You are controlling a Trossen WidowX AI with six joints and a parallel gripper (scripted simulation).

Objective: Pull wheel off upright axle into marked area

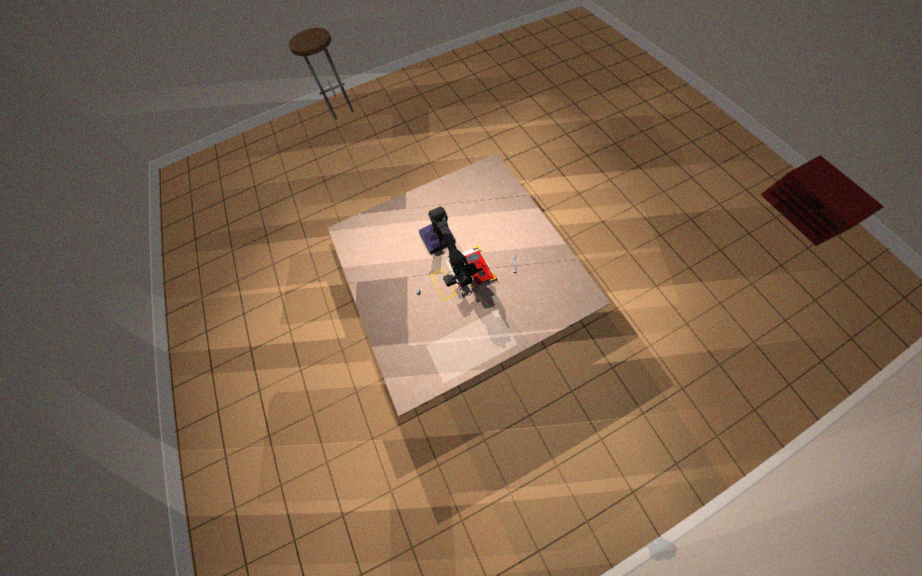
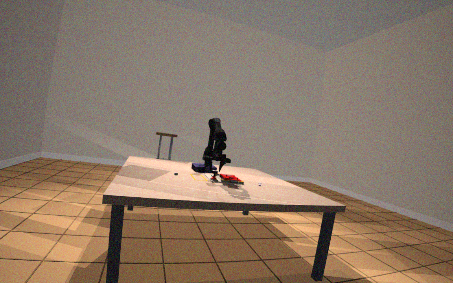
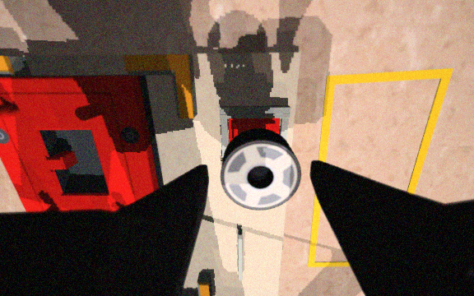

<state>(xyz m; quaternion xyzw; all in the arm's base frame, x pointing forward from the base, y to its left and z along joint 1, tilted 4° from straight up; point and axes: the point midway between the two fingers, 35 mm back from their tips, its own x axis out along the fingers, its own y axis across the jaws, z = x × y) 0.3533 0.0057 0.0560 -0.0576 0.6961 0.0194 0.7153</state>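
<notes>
My gripper tip is 20 mm above the axle block.
</notes>
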